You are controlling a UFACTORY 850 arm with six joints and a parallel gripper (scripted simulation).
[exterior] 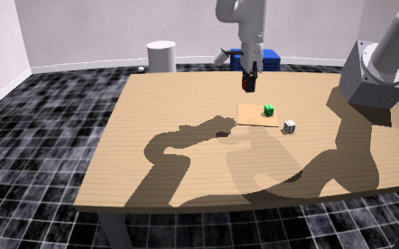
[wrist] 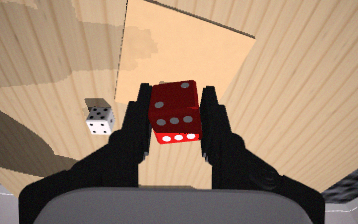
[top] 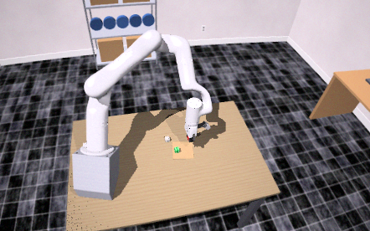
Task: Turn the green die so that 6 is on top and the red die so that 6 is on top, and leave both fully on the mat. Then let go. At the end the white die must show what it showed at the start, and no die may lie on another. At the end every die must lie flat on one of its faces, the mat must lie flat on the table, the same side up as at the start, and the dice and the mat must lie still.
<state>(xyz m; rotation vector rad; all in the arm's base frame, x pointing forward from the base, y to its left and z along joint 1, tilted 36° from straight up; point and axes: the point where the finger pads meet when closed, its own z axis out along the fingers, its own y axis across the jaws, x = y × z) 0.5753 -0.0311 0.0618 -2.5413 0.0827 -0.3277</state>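
My gripper is now 40 mm past the tan mat and 120 mm above it. The rest, counted from my hand: red die: 10 mm below; then green die: 90 mm behind, 110 mm below; then white die: 120 mm behind, 110 mm to the left, 110 mm below.
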